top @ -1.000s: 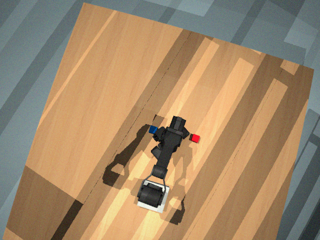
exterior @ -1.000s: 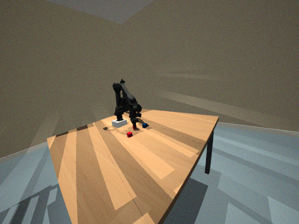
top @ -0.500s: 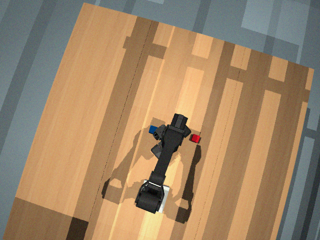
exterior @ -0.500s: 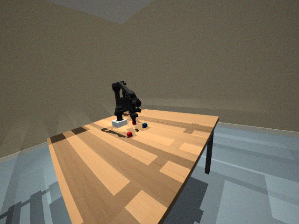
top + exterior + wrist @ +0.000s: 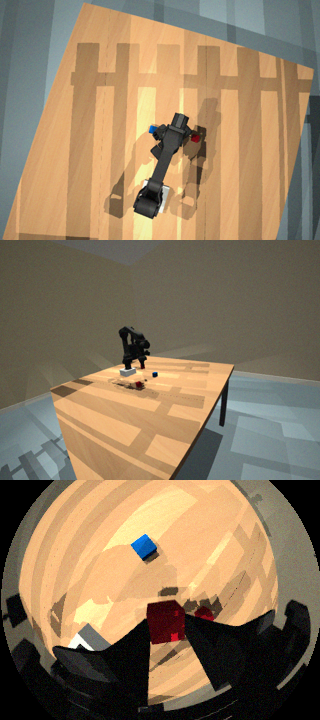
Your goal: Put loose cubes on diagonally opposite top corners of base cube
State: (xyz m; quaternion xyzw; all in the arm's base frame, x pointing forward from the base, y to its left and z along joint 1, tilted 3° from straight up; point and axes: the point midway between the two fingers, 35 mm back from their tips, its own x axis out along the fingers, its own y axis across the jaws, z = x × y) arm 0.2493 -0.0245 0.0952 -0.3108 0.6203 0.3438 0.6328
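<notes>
The blue cube lies 40 mm ahead of my gripper tip, 90 mm to the left of it and 100 mm below it.
</notes>
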